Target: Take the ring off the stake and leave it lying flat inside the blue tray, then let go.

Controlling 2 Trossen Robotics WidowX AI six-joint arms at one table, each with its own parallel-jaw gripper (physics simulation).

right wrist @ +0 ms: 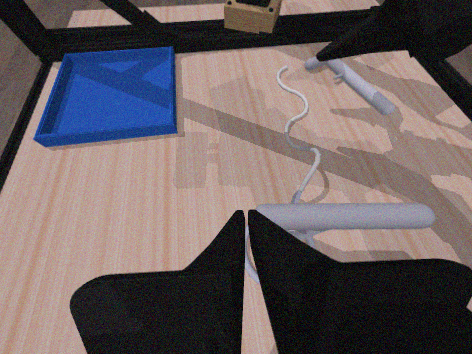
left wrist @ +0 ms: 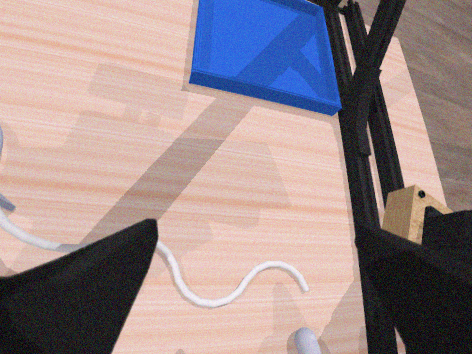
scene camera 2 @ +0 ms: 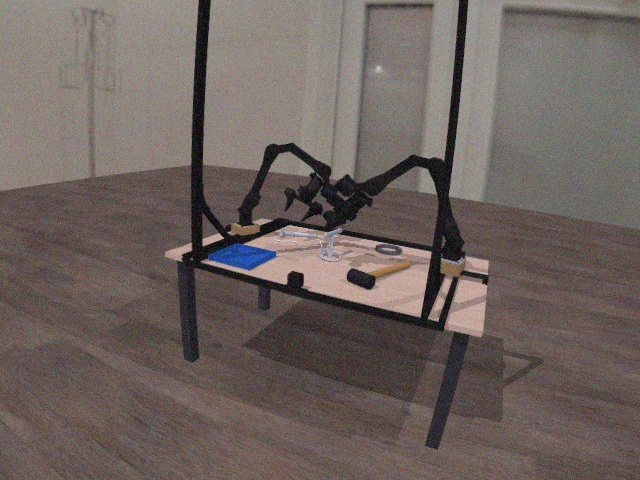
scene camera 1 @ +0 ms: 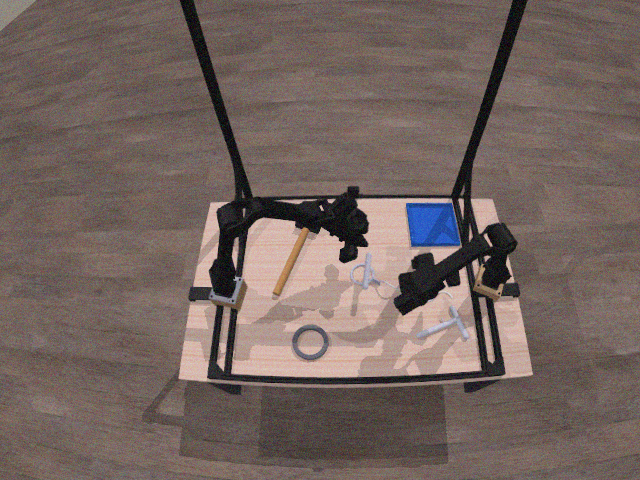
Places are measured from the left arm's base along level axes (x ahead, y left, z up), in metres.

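Pixels of known places: left gripper, fingertip midpoint: (right wrist: pixel 310 20) (left wrist: pixel 257 231) (scene camera 2: pixel 293 216); right gripper, fingertip midpoint: (right wrist: pixel 245 217) (scene camera 2: pixel 325 228) (scene camera 1: pixel 367 245); left arm's base, link origin: (left wrist: pixel 443 245) (scene camera 2: pixel 245 224) (scene camera 1: pixel 491 279); right arm's base, link origin: (scene camera 2: pixel 451 258) (scene camera 1: pixel 225 288).
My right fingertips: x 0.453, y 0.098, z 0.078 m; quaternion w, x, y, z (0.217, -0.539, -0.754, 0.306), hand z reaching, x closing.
For each thing: its top centre in the pictures, then the offset to it from my right fingertips.
- light grey stake, top centre: (right wrist: pixel 348 212) (scene camera 1: pixel 367 269) (scene camera 2: pixel 333 230) dx -0.031, dy +0.071, dz -0.025 m
- thin light ring, top centre: (right wrist: pixel 285 233) (scene camera 1: pixel 366 273) (scene camera 2: pixel 329 250) dx -0.022, dy +0.047, dz -0.107 m
- blue tray, top centre: (left wrist: pixel 271 30) (right wrist: pixel 113 84) (scene camera 2: pixel 242 252) (scene camera 1: pixel 433 222) dx -0.178, dy -0.268, dz -0.112 m
- second T-shaped grey piece, top centre: (right wrist: pixel 363 74) (scene camera 1: pixel 441 329) (scene camera 2: pixel 298 231) dx -0.339, dy +0.135, dz -0.115 m
- thick dark grey ring, top centre: (scene camera 1: pixel 310 341) (scene camera 2: pixel 388 247) dx +0.048, dy +0.349, dz -0.119 m
- hammer, top centre: (scene camera 1: pixel 293 250) (scene camera 2: pixel 385 264) dx +0.249, dy +0.083, dz -0.084 m
A light grey stake (scene camera 1: pixel 367 273) (scene camera 2: pixel 329 246) (right wrist: pixel 350 216) with a crossbar stands upright mid-table. A thin light ring (scene camera 1: pixel 352 276) (scene camera 2: pixel 330 259) (right wrist: pixel 250 267) lies around its foot, partly hidden by the right fingers in the right wrist view. The blue tray (scene camera 1: pixel 426 222) (scene camera 2: pixel 242 255) (left wrist: pixel 260 50) (right wrist: pixel 125 100) is empty. My right gripper (scene camera 2: pixel 329 227) (right wrist: pixel 245 217) is shut with nothing seen between its tips, above the ring and beside one end of the crossbar. My left gripper (scene camera 2: pixel 298 209) (left wrist: pixel 257 231) is open and empty, above the table.
A wavy white cord (scene camera 1: pixel 385 283) (left wrist: pixel 212 303) (right wrist: pixel 305 105) runs from the stake's foot. A second T-shaped grey piece (scene camera 1: pixel 436 329) (scene camera 2: pixel 297 234) (right wrist: pixel 357 82) lies on its side. A thick dark grey ring (scene camera 1: pixel 295 342) (scene camera 2: pixel 387 253) and a hammer (scene camera 1: pixel 292 263) (scene camera 2: pixel 360 277) lie apart.
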